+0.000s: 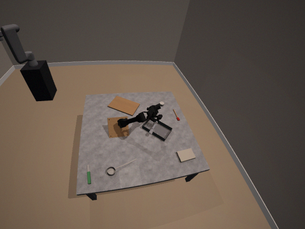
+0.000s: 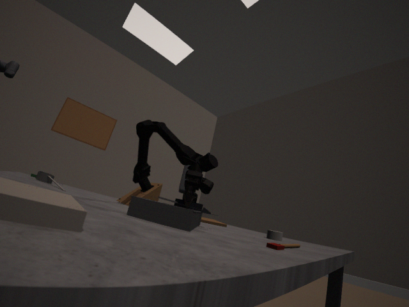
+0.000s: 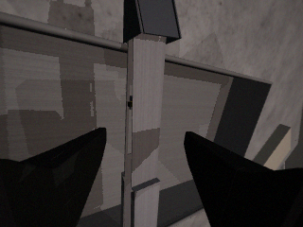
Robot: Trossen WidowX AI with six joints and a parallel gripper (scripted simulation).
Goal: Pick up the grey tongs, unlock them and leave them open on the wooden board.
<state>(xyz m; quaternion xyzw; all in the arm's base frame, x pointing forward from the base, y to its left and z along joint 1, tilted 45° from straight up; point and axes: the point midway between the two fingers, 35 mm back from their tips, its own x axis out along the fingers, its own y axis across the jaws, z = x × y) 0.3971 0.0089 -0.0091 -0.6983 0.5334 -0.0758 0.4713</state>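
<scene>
My gripper tip is 6 cm to the left of the grey roasting tin and 4 cm above it. From my gripper tip the other things lie so: beige block 44 cm to the right, 23 cm ahead, 5 cm below; then white cylinder 36 cm to the left, 17 cm ahead, 5 cm below; then red-handled tool 32 cm ahead, 13 cm to the left, 6 cm below.
</scene>
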